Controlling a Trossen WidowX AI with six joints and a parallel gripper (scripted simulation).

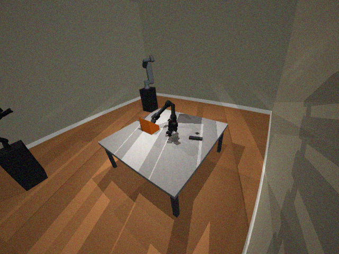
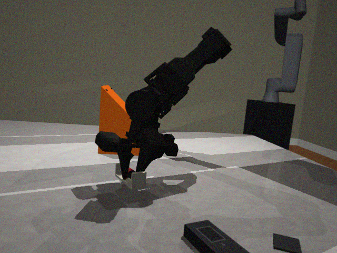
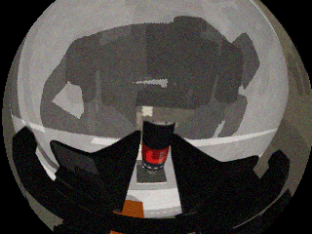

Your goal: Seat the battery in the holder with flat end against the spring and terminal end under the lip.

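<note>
Now: gripper tip 10 mm below the battery. Round my gripper tip: flat black device: 310 mm ahead, 110 mm to the left, 10 mm above; then black square: 270 mm ahead, 220 mm to the left, 10 mm below.
</note>
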